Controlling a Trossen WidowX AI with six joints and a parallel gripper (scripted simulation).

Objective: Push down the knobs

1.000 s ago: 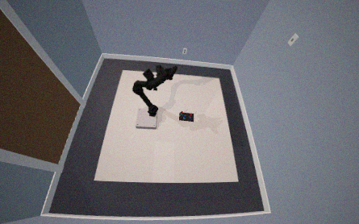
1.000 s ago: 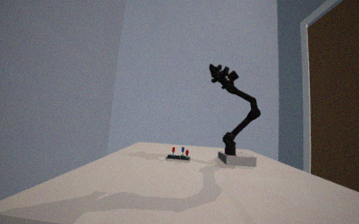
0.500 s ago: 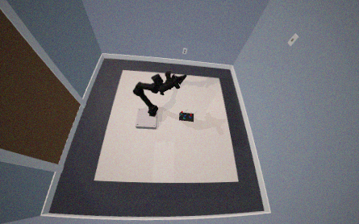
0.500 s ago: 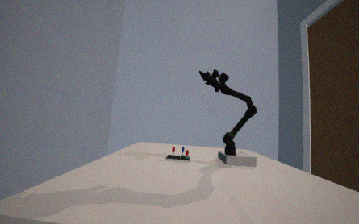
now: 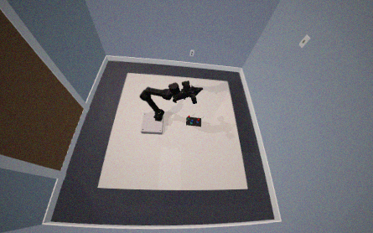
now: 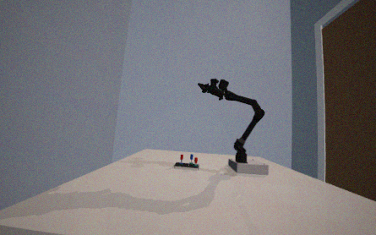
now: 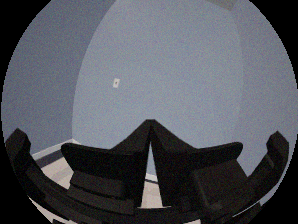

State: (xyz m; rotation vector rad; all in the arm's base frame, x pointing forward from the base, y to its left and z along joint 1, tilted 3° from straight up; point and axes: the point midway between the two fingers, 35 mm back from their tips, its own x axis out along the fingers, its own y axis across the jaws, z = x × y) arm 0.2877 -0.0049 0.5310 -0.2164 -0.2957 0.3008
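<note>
Now: gripper tip 2 cm past the red knob, 7 cm to the right of it and 54 cm above it. From my gripper tip the other things lie so: blue knob: 1 cm ahead, 2 cm to the left, 53 cm below.
</note>
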